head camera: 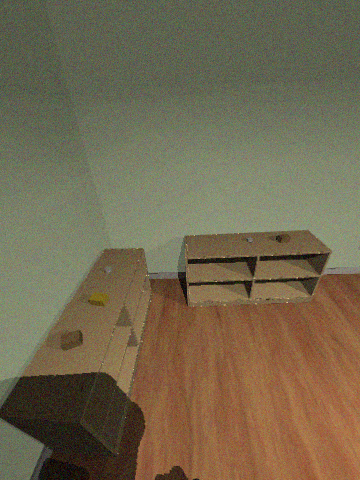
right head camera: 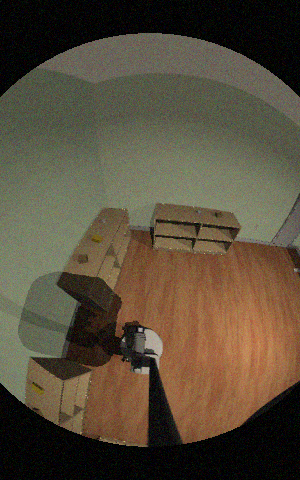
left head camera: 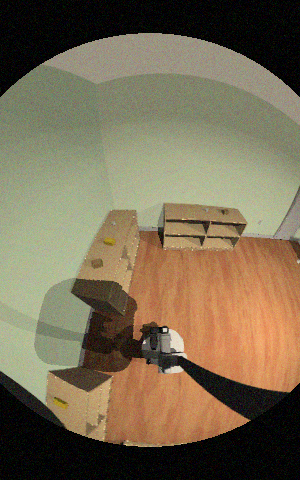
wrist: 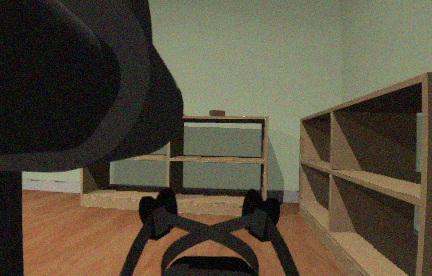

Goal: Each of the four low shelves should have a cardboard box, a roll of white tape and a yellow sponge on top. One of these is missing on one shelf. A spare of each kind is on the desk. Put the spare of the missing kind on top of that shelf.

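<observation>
A low shelf (head camera: 125,270) (left head camera: 125,225) (right head camera: 111,227) at the left bears white tape (head camera: 107,269) (left head camera: 113,223) (right head camera: 104,220), a yellow sponge (head camera: 98,299) (left head camera: 109,241) (right head camera: 96,239) and a cardboard box (head camera: 71,340) (left head camera: 97,263) (right head camera: 82,258). A low shelf (head camera: 215,245) (left head camera: 182,212) (right head camera: 175,211) at the far wall bears white tape (head camera: 249,240) (left head camera: 206,210) (right head camera: 198,212) and a cardboard box (head camera: 283,238) (left head camera: 225,212) (right head camera: 218,214); no yellow sponge shows on its top. My gripper (wrist: 209,204) is open and empty, away from the shelves. The desk with the spares does not show.
Another low shelf at the lower left bears a yellow sponge (left head camera: 60,402) (right head camera: 37,388); its far part is cut off. In the wrist view a shelf with a brown box (wrist: 216,113) stands ahead and another shelf (wrist: 331,150) stands close at the right. My shadow falls beside the left shelf.
</observation>
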